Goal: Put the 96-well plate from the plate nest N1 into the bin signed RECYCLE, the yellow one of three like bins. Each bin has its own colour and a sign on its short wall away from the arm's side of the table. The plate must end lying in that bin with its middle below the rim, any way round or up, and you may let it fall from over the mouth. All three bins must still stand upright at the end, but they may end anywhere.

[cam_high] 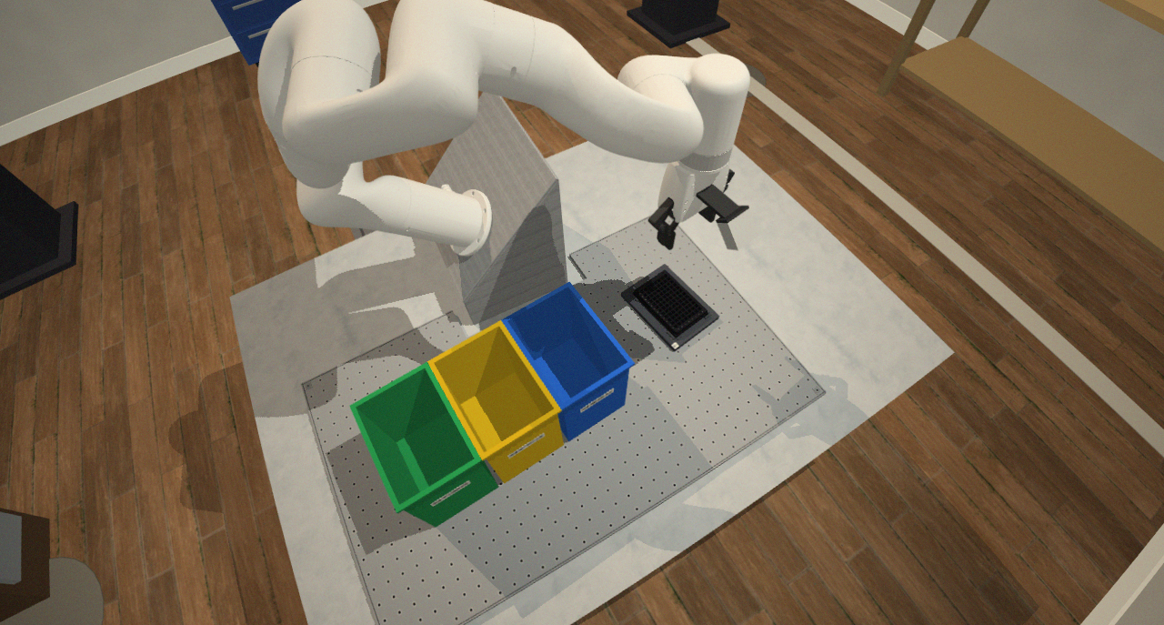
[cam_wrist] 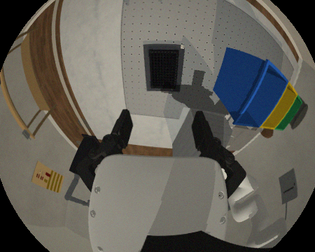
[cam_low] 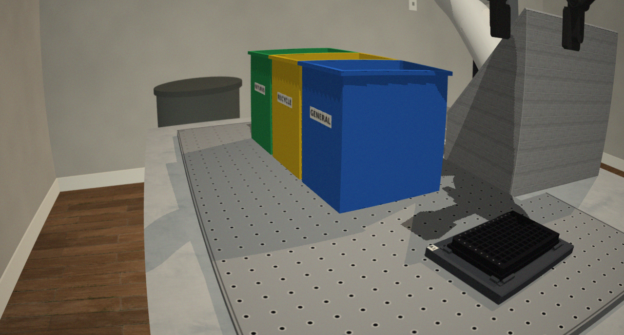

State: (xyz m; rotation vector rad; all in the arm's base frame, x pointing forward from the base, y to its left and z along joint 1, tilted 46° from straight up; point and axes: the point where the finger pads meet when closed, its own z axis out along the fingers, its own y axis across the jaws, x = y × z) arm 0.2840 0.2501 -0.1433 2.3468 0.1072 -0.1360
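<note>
My gripper is now 230 mm above the black 96-well plate. Also, from my hand: blue general bin: 250 mm to the right, 160 mm below, 50 mm ahead; dark plate nest N1: 240 mm below; yellow recycle bin: 380 mm to the right, 160 mm below, 50 mm ahead.
</note>
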